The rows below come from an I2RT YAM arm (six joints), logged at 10 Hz.
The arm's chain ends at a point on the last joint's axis. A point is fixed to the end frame.
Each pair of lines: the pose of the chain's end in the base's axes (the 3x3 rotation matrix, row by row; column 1 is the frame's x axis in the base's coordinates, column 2 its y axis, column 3 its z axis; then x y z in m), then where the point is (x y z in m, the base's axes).
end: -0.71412, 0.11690, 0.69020; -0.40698, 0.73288, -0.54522; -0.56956, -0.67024, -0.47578; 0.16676, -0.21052, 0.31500
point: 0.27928 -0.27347 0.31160
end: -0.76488, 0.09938, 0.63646; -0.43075, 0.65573, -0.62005; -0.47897, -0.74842, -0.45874; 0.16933, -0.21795, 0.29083
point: 0.27897 -0.28577 0.28698
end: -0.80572, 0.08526, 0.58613; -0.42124, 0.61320, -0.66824; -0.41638, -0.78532, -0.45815; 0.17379, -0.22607, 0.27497
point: 0.28030 -0.29857 0.26902
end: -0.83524, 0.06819, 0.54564; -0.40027, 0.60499, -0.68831; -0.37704, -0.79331, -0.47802; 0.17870, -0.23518, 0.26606
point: 0.28269 -0.31081 0.25602
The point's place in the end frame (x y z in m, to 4 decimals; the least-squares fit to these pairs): -0.0528 -0.0307 0.1136
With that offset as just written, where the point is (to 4 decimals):
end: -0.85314, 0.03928, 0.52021; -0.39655, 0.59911, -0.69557; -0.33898, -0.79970, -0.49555; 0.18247, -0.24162, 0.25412
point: 0.2854 -0.3181 0.2403
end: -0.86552, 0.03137, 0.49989; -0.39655, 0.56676, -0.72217; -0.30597, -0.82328, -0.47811; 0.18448, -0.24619, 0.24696
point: 0.2860 -0.3247 0.2341
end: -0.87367, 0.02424, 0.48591; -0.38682, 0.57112, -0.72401; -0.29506, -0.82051, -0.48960; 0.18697, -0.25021, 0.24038
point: 0.2876 -0.3296 0.2255
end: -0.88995, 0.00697, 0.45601; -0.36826, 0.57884, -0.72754; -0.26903, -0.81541, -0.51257; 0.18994, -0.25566, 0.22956
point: 0.2885 -0.3366 0.2106
